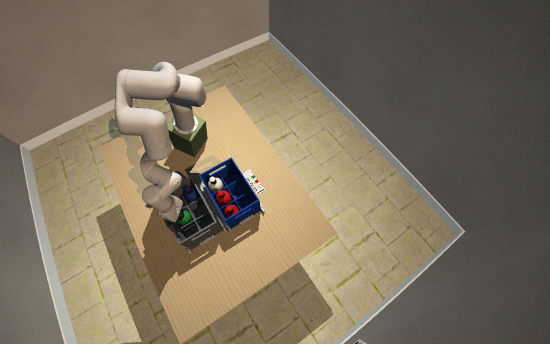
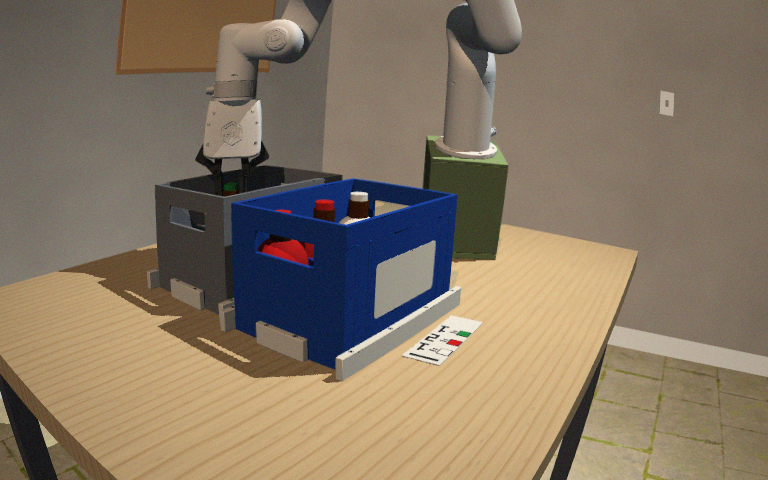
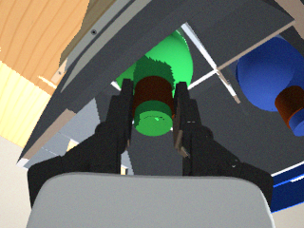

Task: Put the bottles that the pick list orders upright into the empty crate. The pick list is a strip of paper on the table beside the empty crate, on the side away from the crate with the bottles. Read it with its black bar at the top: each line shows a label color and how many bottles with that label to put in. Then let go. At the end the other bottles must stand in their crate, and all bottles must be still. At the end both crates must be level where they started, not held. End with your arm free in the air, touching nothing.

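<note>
Right now the green-label bottle is 7 cm below my hand. From my hand the other things lie so: red bottle (1 cm behind, 22 cm to the left, 7 cm below); then grey crate (4 cm to the left, 7 cm below); then blue-label bottle (10 cm behind, 8 cm to the left, 7 cm below).
</note>
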